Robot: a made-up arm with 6 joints.
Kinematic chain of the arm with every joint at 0, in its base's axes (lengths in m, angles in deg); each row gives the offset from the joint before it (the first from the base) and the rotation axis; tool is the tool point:
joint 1: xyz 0 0 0.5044 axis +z
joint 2: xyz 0.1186 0 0 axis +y
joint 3: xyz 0 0 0.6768 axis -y
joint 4: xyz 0 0 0.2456 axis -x
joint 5: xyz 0.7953 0 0 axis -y
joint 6: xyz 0.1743 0 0 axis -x
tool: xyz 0 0 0
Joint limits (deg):
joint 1: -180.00..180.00
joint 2: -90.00..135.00
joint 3: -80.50..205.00
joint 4: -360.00..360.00
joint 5: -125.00..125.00
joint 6: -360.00..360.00
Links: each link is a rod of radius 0.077 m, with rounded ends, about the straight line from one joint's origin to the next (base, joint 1, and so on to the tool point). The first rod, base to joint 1, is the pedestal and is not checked.
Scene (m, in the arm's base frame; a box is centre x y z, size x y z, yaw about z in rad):
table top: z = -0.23
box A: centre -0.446 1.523 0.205 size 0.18 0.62 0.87 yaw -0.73
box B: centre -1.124 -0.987 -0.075 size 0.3 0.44 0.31 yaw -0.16
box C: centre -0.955 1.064 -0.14 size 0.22 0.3 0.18 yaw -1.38
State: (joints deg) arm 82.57 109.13 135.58 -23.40 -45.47 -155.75
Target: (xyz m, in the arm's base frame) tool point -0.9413 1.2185 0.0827
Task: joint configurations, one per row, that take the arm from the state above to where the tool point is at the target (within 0.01 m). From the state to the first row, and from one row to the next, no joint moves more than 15 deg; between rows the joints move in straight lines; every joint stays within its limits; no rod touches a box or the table.
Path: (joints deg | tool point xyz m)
1: 95.68 109.03 140.29 -32.64 -34.34 -151.16 | -0.1989 1.4643 0.9103
2: 108.79 108.92 145.00 -41.88 -23.20 -146.56 | -0.4997 1.3263 1.0048
3: 121.90 108.82 149.71 -51.12 -12.07 -141.97 | -0.7340 1.1256 1.0866
4: 135.01 108.72 154.42 -60.36 -0.93 -137.38 | -0.8943 0.8905 1.1517
5: 148.12 108.61 159.13 -69.60 10.20 -132.78 | -0.9841 0.6461 1.1977
6: 143.59 113.25 152.46 -60.87 -1.85 -137.38 | -1.0798 0.7903 1.0383
7: 139.07 117.88 145.78 -52.13 -13.90 -141.97 | -1.1295 0.9357 0.8336
8: 134.55 122.52 139.10 -43.40 -25.95 -146.56 | -1.1229 1.0660 0.5945
9: 130.03 127.15 132.43 -34.66 -38.00 -151.16 | -1.0580 1.1646 0.3382
10: 125.51 131.79 125.75 -25.93 -50.05 -155.75 | -0.9412 1.2185 0.0827

